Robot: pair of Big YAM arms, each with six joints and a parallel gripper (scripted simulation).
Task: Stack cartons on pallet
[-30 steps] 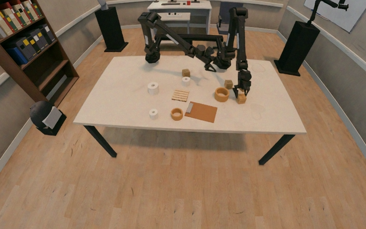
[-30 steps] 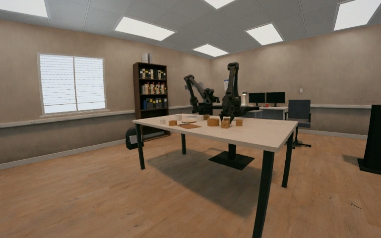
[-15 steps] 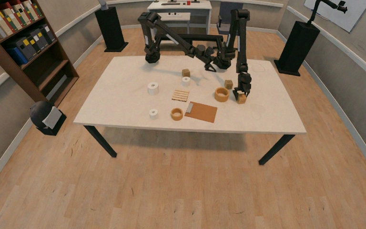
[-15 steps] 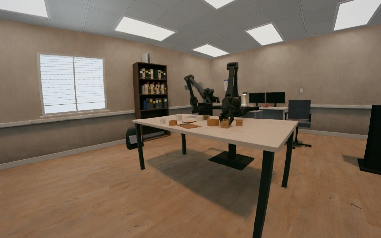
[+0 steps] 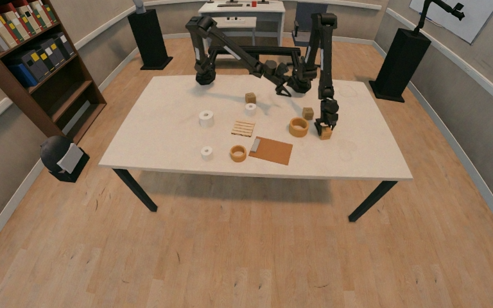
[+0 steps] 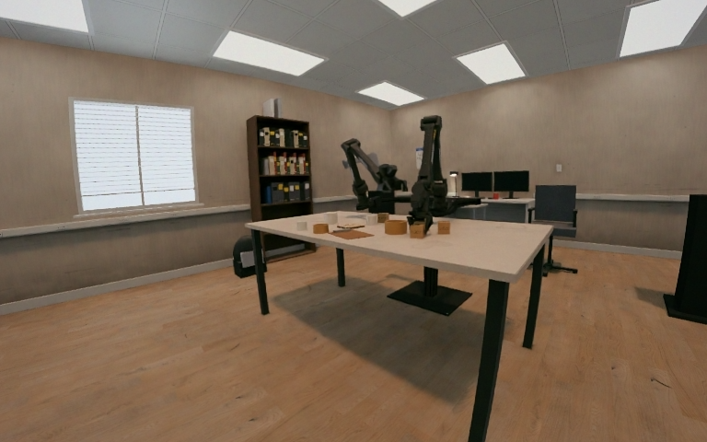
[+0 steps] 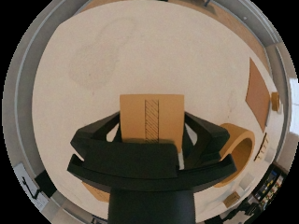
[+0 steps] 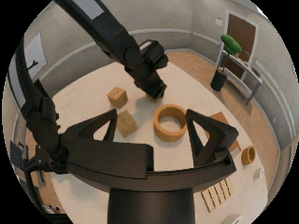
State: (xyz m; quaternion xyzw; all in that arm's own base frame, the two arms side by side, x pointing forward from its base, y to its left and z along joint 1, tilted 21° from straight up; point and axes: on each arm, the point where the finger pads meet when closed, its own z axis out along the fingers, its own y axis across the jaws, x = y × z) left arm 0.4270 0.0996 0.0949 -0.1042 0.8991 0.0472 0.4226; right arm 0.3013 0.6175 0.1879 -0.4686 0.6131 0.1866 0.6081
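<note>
Now: left hand 490 mm to the left of the wooden pallet, 20 mm above it and 10 mm short of it. The rest, counted from my left hand: carton: 10 mm above.
</note>
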